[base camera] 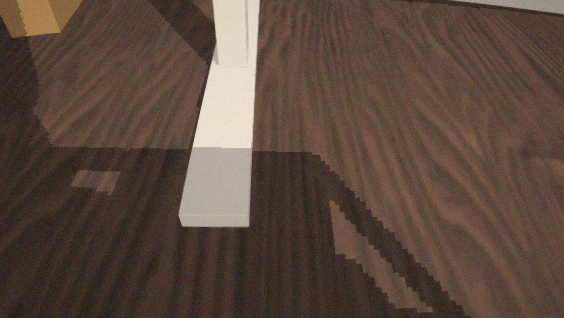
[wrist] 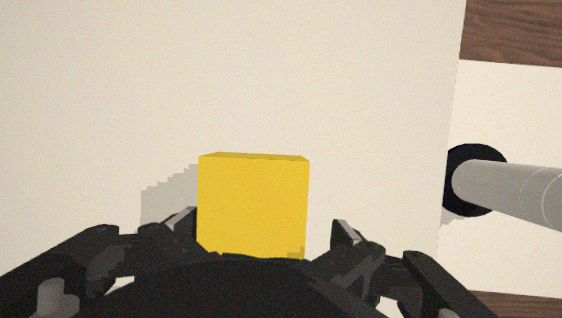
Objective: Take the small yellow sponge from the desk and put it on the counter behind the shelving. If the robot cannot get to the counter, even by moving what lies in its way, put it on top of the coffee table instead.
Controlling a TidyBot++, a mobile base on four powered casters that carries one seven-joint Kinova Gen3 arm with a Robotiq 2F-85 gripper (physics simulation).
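Places are measured from the arm's base along level axes (x left, y back, z up), in millimetres.
Pixels of known places: gripper, fingertip midpoint: (wrist: pixel 265 227); arm's base, link origin: (wrist: pixel 473 180).
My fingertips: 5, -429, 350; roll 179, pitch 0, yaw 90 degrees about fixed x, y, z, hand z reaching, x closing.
For each thing: its top centre in the pictures, then the offset to it from my fingertips, as dx, dy, dz. "pt": a spot on its surface instead. Level surfaces: height alone.
- yellow sponge, top centre: (wrist: pixel 251 245) +4, -7, +19
- pale desk top, surface height: dz -26
- dark wood floor, surface height: dz -746
- tan object, surface spot: (base camera: pixel 42 15) pt +532, -387, -700
The yellow sponge (wrist: pixel 252 207) lies on the pale desk top (wrist: pixel 300 75), at the lower middle of the wrist view. My gripper (wrist: pixel 265 227) is open, with one finger to each side of the sponge in that view. The left finger appears right at the sponge's left edge, while a gap shows between the sponge and the right finger. Whether the left finger touches it, I cannot tell. The sponge's near end is hidden behind the gripper body. The counter, the shelving and the coffee table cannot be made out in either view.
A grey cylinder (wrist: pixel 520 187) with a black round end stands beyond the desk's right edge, over a lower pale surface (wrist: pixel 510 110). In the base view, a white foot and upright (base camera: pixel 227 110) stand on the dark wood floor (base camera: pixel 375 100). A tan object (base camera: pixel 42 15) is at the upper left.
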